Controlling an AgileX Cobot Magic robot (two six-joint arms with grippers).
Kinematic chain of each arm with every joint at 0, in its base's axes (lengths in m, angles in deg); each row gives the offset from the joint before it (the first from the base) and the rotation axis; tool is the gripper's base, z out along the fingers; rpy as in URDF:
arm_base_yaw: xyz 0 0 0.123 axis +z
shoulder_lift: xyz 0 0 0 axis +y
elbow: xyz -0.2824 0 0.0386 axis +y
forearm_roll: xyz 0.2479 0 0.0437 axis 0.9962 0 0.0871
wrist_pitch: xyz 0 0 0 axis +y
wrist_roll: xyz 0.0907 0 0.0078 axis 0.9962 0 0.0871
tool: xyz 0 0 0 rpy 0 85 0
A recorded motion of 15 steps. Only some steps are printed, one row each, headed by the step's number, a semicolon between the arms.
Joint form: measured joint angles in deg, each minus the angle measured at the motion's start. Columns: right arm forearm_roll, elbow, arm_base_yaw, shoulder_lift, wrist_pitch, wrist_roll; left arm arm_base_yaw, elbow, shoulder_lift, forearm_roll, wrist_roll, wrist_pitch.
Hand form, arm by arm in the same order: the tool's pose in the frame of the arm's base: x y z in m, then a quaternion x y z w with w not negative. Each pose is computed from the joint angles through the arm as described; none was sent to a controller.
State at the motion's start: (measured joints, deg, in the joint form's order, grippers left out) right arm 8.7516 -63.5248 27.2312 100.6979 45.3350 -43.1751; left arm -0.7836 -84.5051 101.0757 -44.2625 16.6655 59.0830
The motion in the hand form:
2: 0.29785 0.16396 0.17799 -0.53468 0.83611 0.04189 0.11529; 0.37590 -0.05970 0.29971 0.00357 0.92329 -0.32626 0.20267
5: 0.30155 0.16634 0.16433 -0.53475 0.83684 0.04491 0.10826; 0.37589 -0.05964 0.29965 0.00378 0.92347 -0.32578 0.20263
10: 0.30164 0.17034 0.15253 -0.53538 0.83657 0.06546 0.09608; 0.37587 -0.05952 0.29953 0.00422 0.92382 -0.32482 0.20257
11: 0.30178 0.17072 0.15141 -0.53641 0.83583 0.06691 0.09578; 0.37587 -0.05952 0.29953 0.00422 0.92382 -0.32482 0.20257
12: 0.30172 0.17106 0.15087 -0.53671 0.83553 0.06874 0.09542; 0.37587 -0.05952 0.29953 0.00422 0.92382 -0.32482 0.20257
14: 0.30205 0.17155 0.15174 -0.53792 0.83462 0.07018 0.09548; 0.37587 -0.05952 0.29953 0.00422 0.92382 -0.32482 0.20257
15: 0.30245 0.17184 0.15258 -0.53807 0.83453 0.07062 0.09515; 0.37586 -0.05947 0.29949 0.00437 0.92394 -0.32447 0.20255
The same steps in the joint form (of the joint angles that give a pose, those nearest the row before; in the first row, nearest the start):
2: 0.00 0.00 0.00 2.18 -2.13 -0.52; 0.00 0.00 0.00 0.00 0.00 0.00
5: 0.66 0.00 0.00 4.56 -3.63 -1.15; 0.00 0.00 0.00 0.06 0.00 0.00
10: 4.08 0.00 0.00 6.62 -3.76 -3.73; 0.00 0.00 0.00 0.19 0.00 0.00
11: 4.37 0.00 0.00 6.81 -3.87 -4.11; 0.00 0.00 0.00 0.19 0.00 0.00
12: 4.69 0.00 0.00 6.91 -3.87 -4.39; 0.00 0.00 0.00 0.19 0.00 0.00
14: 4.90 -0.23 0.00 6.91 -3.60 -4.66; 0.00 0.00 0.00 0.19 0.00 0.00
15: 4.90 -0.46 0.00 6.91 -3.32 -4.63; 0.00 0.00 0.00 0.24 0.00 0.00

